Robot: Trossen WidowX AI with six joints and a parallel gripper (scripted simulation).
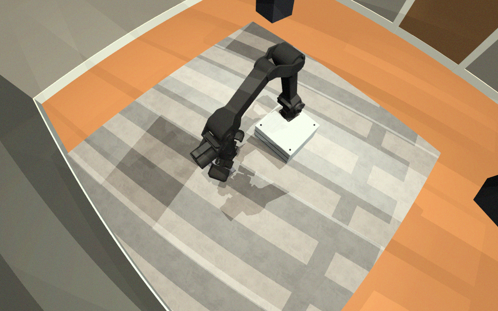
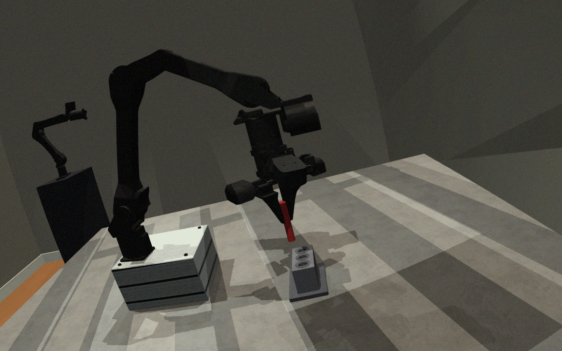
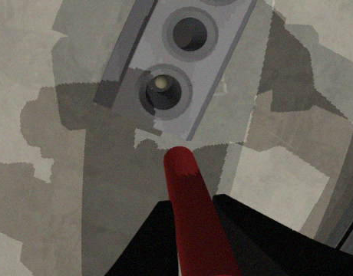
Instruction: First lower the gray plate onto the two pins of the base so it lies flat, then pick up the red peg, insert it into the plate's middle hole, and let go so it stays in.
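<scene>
My gripper tip is now 20 mm short of the gray plate, 50 mm to the left of it and 70 mm above it. The rest, counted from my gripper tip: base: 20 mm ahead, 50 mm to the right, 110 mm below; then red peg: right at my gripper tip.
</scene>
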